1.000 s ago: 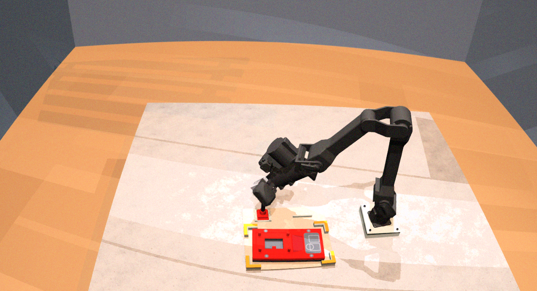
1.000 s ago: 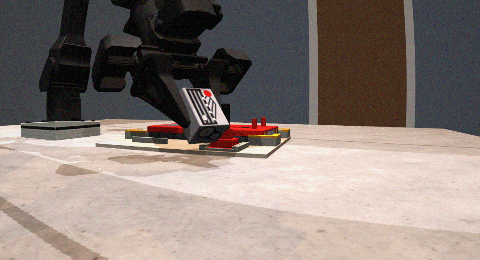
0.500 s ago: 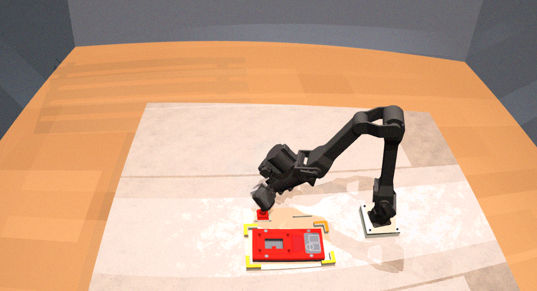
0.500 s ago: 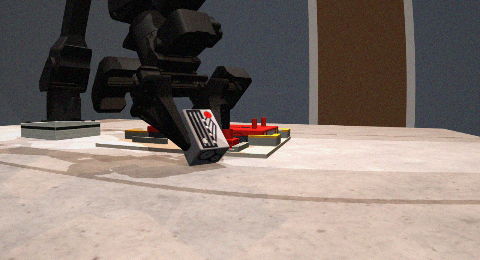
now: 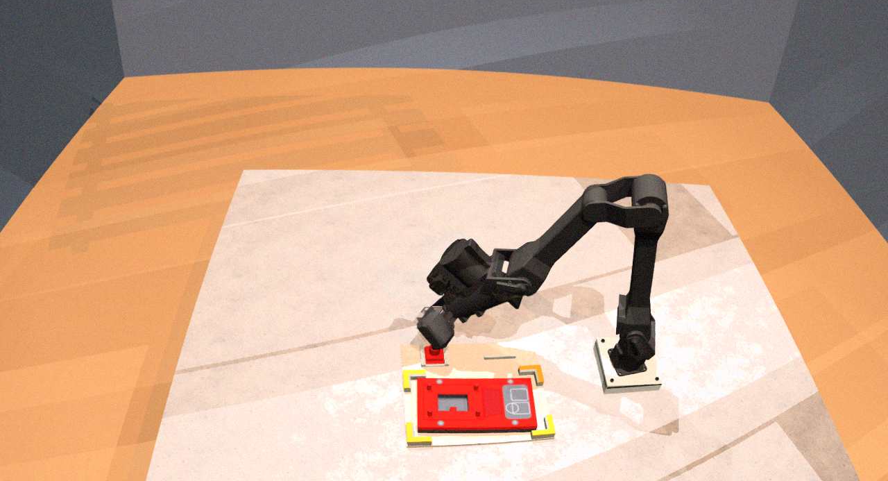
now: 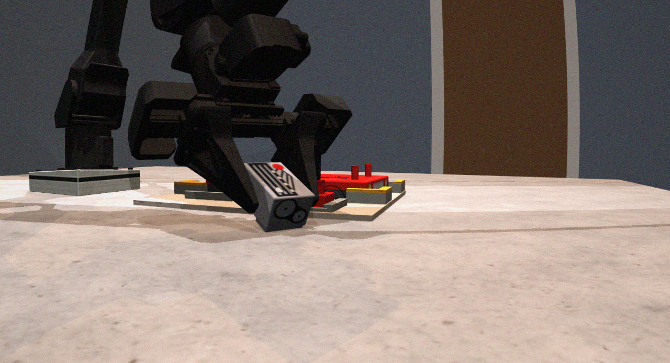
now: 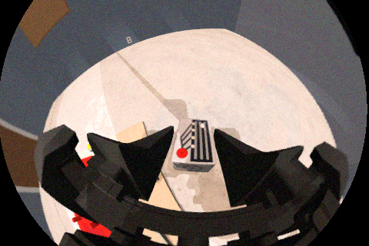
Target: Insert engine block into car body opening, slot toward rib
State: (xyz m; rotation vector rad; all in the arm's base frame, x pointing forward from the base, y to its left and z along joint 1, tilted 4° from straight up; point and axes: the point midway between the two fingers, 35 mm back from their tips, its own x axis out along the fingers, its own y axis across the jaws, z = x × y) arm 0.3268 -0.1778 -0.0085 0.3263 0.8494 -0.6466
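The grey-white engine block lies 20 mm behind my gripper tip and 10 mm to the left of it.
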